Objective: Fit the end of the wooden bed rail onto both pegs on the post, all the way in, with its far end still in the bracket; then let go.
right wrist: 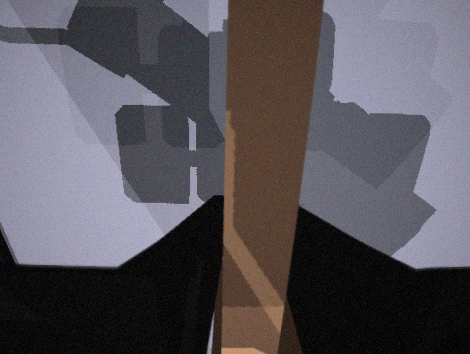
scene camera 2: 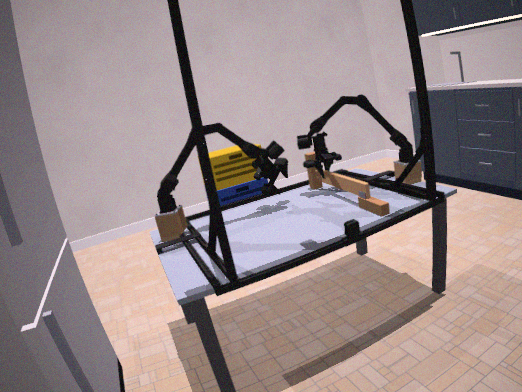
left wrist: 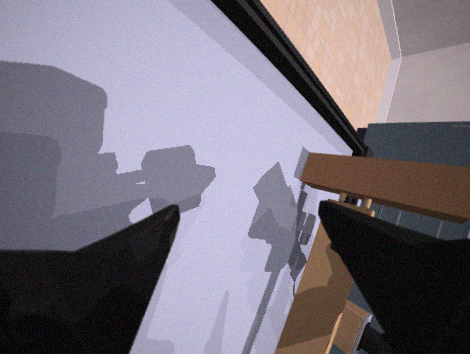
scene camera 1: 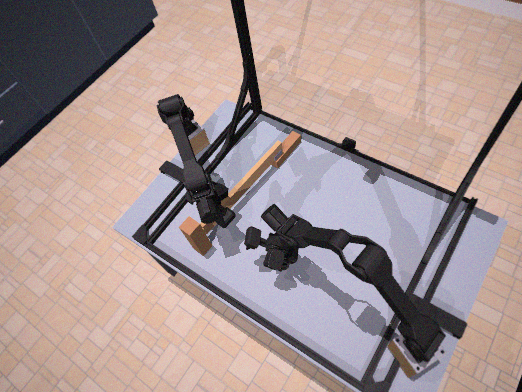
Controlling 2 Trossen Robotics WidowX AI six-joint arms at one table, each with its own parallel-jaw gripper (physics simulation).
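Places are measured from the left arm's base along level axes (x back, y right, z up), in metres.
Where they show: left gripper, fingertip midpoint: (scene camera 2: 283, 185) (left wrist: 249, 209) (scene camera 1: 258, 253); right gripper, fingertip midpoint: (right wrist: 247, 207) (scene camera 2: 325, 177); left arm's base, link origin: (scene camera 2: 168, 210) (scene camera 1: 419, 346); right arm's base, link origin: (scene camera 2: 407, 160) (left wrist: 363, 335) (scene camera 1: 186, 129).
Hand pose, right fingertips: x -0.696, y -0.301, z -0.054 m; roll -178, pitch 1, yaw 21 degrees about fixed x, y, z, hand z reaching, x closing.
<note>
Each offset is from my right fingertips to the centre of the thing. "spot": to the spot under its first point. Level surfaces: height alone.
The wooden rail @(dx -0.056, dy +0.146, dz +0.006 m) (scene camera 1: 255, 172) (scene camera 2: 347, 183) (left wrist: 320, 300) (right wrist: 270, 125) runs from near the post @(spot: dx +0.074, dy -0.090, dz +0.069 m) (scene camera 1: 196, 237) (scene camera 2: 313, 171) (left wrist: 385, 185) to the bracket @(spot: dx -0.135, dy +0.400, dz -0.025 m) (scene camera 1: 291, 145) (scene camera 2: 374, 204), where its far end sits. In the left wrist view, two pegs @(spot: dx +0.039, dy -0.061, dz +0.027 m) (left wrist: 367, 202) show in a gap between the post and the rail's end; how deep they enter the rail is hidden. My right gripper (scene camera 1: 218, 218) (scene camera 2: 324, 172) (right wrist: 247, 207) is shut on the rail near the post. My left gripper (scene camera 1: 261, 251) (scene camera 2: 277, 177) (left wrist: 249, 209) is open and empty, beside the rail and post.
A black frame @(spot: dx +0.206, dy +0.703, dz -0.069 m) (scene camera 1: 410, 172) (scene camera 2: 295, 260) runs around the table @(dz -0.066 m) (scene camera 1: 345, 195) (scene camera 2: 280, 235), with tall uprights at its ends. A small black block @(spot: dx -0.006, dy +0.584, dz -0.017 m) (scene camera 1: 349, 144) (scene camera 2: 352, 228) sits on one side bar. Yellow and blue crates (scene camera 2: 232, 167) stand behind the table.
</note>
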